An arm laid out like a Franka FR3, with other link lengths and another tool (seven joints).
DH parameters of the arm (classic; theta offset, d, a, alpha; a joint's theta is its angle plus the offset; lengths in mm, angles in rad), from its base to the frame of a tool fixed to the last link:
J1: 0 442.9 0 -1.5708
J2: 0 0 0 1.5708
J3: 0 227.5 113.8 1.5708
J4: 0 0 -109.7 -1.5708
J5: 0 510.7 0 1.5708
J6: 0 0 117 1.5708
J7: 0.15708 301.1 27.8 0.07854
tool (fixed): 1.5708 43.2 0 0
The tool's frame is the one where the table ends.
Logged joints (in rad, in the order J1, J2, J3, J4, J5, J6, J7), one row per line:
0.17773 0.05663 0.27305 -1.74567 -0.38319 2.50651 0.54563
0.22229 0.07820 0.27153 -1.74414 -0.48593 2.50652 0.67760
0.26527 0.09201 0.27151 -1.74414 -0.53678 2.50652 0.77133
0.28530 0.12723 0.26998 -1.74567 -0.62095 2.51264 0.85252
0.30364 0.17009 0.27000 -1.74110 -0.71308 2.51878 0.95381
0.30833 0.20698 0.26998 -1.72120 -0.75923 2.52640 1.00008
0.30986 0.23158 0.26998 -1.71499 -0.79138 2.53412 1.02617
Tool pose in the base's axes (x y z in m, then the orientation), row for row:
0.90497 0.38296 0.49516 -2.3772 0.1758 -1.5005
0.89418 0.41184 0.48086 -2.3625 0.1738 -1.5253
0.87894 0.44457 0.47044 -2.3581 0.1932 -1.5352
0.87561 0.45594 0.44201 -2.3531 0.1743 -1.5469
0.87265 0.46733 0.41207 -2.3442 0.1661 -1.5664
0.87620 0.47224 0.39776 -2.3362 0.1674 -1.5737
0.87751 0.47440 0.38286 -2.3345 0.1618 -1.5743
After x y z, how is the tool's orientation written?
As angles about the fixed x, y, z axes (roll, pitch, yaw), in radians.
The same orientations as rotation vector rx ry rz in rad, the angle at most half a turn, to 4 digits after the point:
-1.7122 1.7131 -0.5074
-1.6840 1.7284 -0.5320
-1.6602 1.7356 -0.5211
-1.6603 1.7433 -0.5488
-1.6443 1.7561 -0.5728
-1.6322 1.7583 -0.5812
-1.6344 1.7578 -0.5882

